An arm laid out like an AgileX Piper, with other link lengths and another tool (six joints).
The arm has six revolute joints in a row. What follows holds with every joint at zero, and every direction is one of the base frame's. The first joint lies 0.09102 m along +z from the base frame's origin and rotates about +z. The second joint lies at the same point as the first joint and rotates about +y. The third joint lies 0.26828 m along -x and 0.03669 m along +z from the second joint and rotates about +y. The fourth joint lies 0.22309 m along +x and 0.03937 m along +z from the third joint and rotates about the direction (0.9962, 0, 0.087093). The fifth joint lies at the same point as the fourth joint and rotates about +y. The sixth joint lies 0.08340 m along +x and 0.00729 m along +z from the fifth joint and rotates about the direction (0.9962, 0, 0.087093). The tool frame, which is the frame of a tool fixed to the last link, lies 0.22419 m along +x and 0.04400 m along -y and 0.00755 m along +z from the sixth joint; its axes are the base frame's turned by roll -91.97, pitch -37.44 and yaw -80.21 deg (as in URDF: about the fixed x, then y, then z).
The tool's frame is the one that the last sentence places.
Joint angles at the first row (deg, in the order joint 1, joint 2, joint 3, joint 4, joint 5, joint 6):
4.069, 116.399, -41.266, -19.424, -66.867, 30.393
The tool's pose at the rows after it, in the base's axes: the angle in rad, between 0 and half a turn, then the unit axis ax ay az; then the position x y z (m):
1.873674 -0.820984 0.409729 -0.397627 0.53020 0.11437 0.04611
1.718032 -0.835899 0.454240 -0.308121 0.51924 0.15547 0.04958
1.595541 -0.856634 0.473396 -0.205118 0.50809 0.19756 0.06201
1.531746 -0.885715 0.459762 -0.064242 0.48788 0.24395 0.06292
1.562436 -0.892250 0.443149 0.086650 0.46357 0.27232 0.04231
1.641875 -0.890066 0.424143 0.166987 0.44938 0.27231 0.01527
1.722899 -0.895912 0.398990 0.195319 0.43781 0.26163 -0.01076
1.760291 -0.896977 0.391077 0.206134 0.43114 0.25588 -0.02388
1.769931 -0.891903 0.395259 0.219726 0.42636 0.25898 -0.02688
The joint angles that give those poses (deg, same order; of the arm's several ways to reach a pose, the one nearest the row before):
3.960, 116.398, -39.696, -21.858, -68.016, 41.081
3.975, 116.399, -41.350, -29.282, -68.591, 55.131
3.975, 116.398, -44.957, -37.817, -68.812, 68.347
3.974, 118.419, -50.503, -49.206, -69.472, 81.314
2.745, 122.321, -57.376, -62.377, -69.737, 94.650
0.326, 126.111, -63.580, -73.550, -69.737, 103.370
-1.813, 128.556, -67.037, -81.744, -69.535, 106.584
-2.663, 129.585, -67.947, -84.954, -69.397, 107.484
-2.301, 129.853, -68.046, -85.490, -69.397, 108.762

